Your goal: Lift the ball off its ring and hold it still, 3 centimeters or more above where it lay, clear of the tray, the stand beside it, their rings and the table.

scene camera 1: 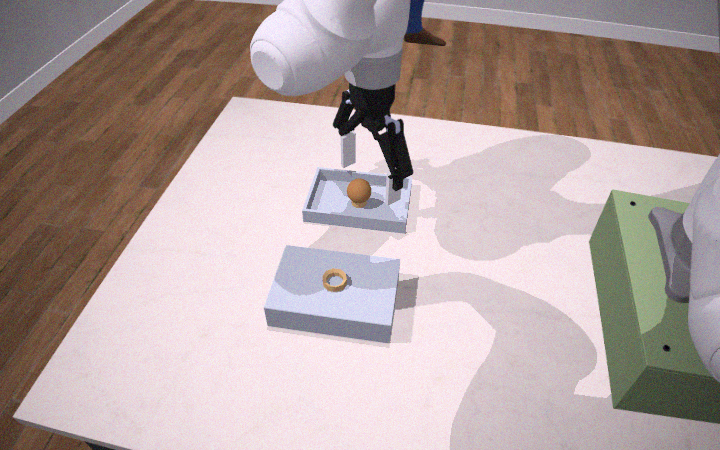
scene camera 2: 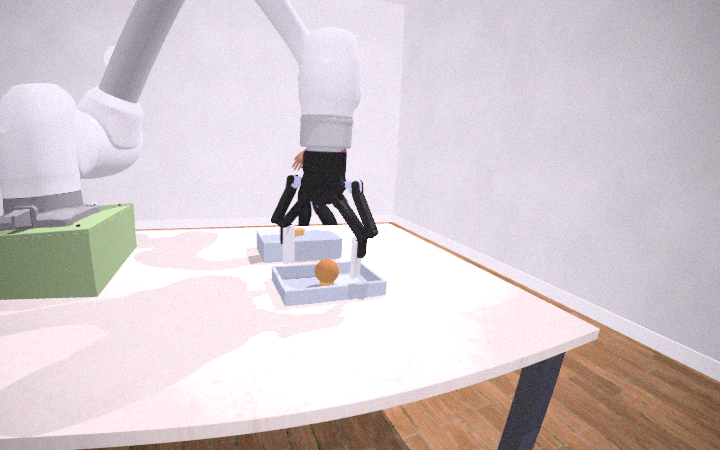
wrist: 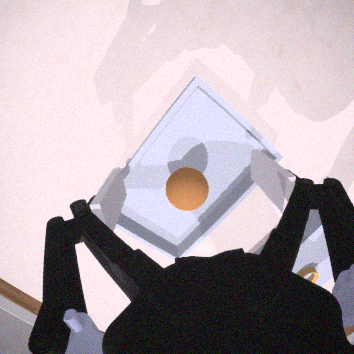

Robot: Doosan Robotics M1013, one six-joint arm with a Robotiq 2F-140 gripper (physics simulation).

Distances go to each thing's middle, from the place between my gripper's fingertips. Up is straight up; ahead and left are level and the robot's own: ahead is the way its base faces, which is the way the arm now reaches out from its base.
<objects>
Right now the shallow grey-blue tray (scene camera 1: 327, 202) is 30 mm below my hand, 20 mm to the left of it and 20 mm ahead of it. The rest, counted from my hand: grey-blue block stand (scene camera 1: 342, 294) 250 mm to the left, 10 mm below; orange ball (wrist: 186, 188) 20 mm to the left, 20 mm ahead, 10 mm below.
</objects>
